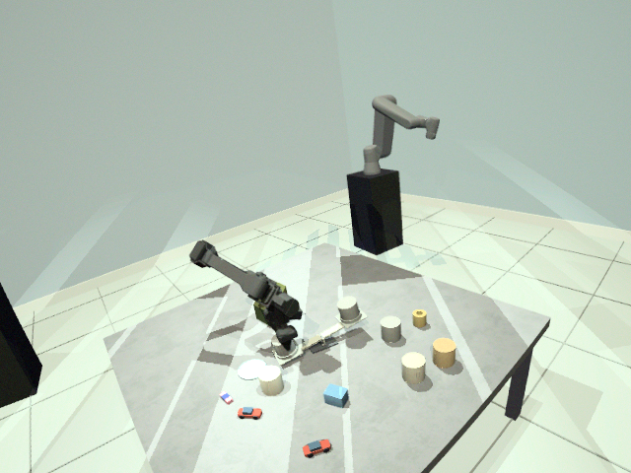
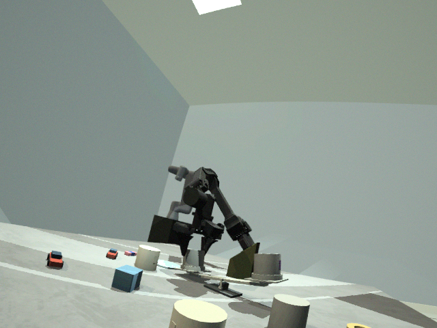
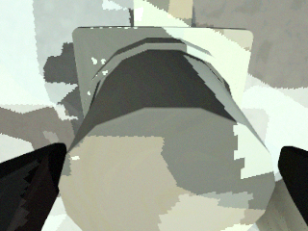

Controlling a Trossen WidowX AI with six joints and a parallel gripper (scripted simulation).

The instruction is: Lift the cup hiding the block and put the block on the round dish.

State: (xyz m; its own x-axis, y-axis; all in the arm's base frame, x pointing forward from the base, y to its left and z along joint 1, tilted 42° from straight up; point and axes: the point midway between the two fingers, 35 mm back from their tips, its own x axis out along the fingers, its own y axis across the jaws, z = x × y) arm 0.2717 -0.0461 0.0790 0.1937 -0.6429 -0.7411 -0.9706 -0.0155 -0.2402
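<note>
The grey block lies 3 cm below my gripper tip. The rest, counted from my gripper tip: blue cube: 27 cm ahead, 2 cm to the left, 5 cm below; small balance: 2 cm ahead, 14 cm to the left, 3 cm below; round dish: 2 cm behind, 12 cm to the right, 7 cm below.
</note>
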